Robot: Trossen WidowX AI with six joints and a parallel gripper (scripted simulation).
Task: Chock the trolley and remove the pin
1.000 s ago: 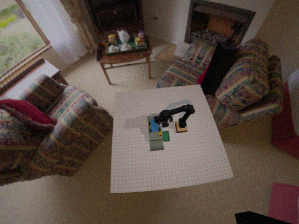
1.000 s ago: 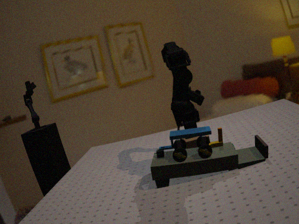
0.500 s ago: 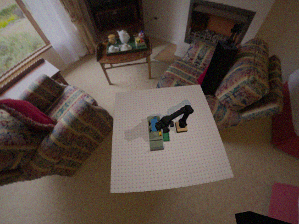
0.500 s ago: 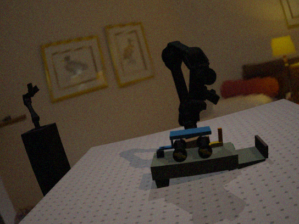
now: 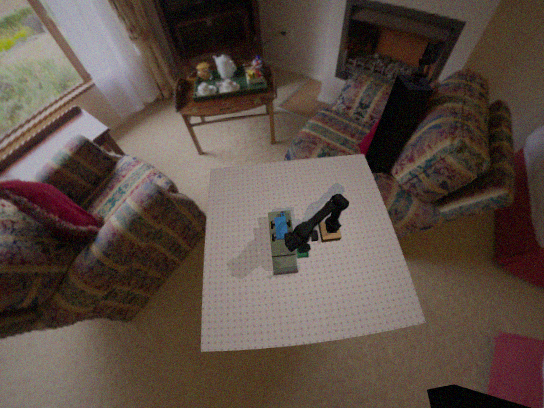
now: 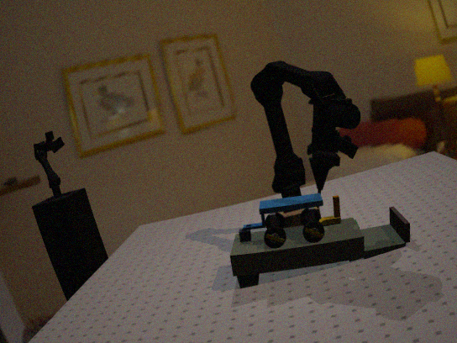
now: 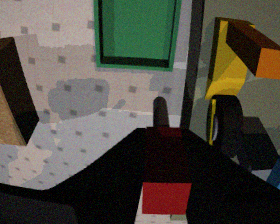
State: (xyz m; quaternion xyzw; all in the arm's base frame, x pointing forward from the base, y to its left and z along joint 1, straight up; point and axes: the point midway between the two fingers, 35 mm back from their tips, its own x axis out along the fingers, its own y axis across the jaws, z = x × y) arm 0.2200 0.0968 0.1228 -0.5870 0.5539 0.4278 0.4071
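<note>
The yellow chock lies 50 mm ahead of my gripper tip, 10 mm to the left of it and 60 mm below it. Also, from my gripper tip: blue-topped trolley: 110 mm ahead, 80 mm to the right, 30 mm below; red-headed stop pin: right at my gripper tip; dark end wall: 90 mm ahead, 180 mm to the left, 110 mm below.
</note>
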